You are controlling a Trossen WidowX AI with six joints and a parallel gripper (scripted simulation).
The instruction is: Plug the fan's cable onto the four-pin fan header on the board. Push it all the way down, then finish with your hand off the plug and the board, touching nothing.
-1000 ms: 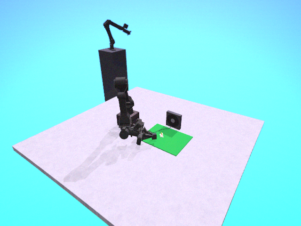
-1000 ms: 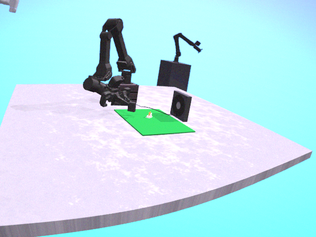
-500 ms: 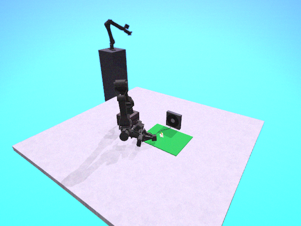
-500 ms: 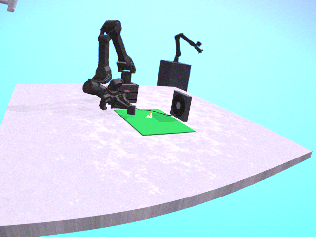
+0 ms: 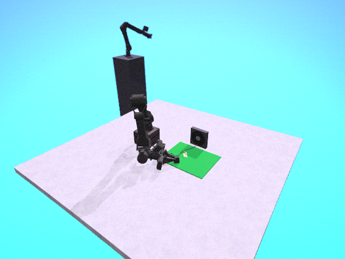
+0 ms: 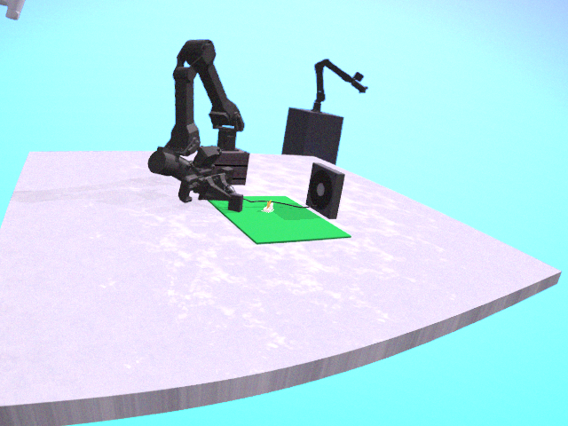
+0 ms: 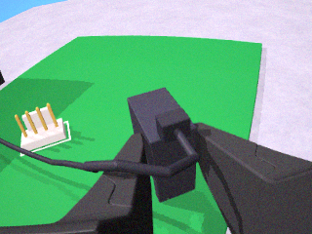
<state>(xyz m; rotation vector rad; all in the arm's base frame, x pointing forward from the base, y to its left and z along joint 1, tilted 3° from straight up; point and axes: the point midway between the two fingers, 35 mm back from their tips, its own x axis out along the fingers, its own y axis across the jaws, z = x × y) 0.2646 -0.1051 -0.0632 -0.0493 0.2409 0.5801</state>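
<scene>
Right now my gripper tip is 10 mm above the dark fan plug. From my gripper tip the other things lie so: green board (90 mm to the left, 50 mm below, 40 mm ahead); then black fan (240 mm to the left, 30 mm above, 10 mm ahead); then white four-pin fan header (90 mm to the left, 30 mm below).
</scene>
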